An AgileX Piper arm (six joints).
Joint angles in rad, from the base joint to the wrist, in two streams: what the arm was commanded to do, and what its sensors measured. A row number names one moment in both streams.
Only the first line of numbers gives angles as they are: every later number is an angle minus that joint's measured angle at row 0.
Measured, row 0:
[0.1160, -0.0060, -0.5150, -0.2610, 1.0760, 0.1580]
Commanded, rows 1 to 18:
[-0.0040, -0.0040, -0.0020, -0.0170, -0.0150, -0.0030]
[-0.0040, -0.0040, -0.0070, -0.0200, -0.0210, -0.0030]
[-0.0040, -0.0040, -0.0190, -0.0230, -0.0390, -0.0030]
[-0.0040, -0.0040, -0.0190, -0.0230, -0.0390, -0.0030]
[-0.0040, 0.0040, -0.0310, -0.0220, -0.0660, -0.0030]
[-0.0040, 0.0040, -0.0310, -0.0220, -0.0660, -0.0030]
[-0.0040, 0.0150, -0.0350, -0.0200, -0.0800, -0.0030]
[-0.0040, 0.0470, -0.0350, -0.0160, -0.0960, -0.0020]
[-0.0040, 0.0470, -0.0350, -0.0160, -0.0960, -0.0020]
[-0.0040, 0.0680, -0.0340, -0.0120, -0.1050, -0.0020]
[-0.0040, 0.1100, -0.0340, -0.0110, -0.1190, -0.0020]
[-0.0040, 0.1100, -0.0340, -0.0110, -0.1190, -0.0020]
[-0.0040, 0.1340, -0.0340, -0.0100, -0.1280, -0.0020]
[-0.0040, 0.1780, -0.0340, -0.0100, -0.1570, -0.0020]
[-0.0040, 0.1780, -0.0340, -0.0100, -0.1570, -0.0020]
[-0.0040, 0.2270, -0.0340, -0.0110, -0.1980, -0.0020]
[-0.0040, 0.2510, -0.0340, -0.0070, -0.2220, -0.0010]
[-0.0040, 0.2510, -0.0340, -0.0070, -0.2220, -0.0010]
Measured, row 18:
[0.0000, 0.1990, -0.0280, -0.0090, -0.1490, 0.0000]
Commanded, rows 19 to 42:
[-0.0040, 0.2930, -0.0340, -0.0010, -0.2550, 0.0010]
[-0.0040, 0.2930, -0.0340, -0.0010, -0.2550, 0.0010]
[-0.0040, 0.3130, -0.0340, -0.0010, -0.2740, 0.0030]
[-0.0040, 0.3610, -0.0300, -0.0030, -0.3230, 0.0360]
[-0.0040, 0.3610, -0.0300, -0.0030, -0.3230, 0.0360]
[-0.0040, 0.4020, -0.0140, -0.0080, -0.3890, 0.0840]
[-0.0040, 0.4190, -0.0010, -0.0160, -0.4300, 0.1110]
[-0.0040, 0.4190, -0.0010, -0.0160, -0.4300, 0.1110]
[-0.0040, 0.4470, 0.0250, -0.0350, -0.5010, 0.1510]
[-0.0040, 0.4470, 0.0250, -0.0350, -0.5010, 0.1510]
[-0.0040, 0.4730, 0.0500, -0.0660, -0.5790, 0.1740]
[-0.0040, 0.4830, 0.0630, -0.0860, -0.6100, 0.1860]
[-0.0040, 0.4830, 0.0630, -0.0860, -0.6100, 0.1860]
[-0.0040, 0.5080, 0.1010, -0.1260, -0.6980, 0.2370]
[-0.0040, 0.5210, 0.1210, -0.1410, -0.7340, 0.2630]
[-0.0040, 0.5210, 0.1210, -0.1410, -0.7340, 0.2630]
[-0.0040, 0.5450, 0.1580, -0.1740, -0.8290, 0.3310]
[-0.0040, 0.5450, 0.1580, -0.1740, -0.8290, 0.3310]
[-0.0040, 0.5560, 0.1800, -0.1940, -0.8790, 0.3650]
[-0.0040, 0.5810, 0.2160, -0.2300, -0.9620, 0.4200]
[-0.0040, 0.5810, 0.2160, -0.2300, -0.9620, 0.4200]
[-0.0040, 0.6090, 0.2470, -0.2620, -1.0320, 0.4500]
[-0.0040, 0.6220, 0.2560, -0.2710, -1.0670, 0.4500]
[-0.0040, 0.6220, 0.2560, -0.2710, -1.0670, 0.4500]
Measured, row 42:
[0.0000, 0.5940, 0.2270, -0.2200, -0.9520, 0.4160]
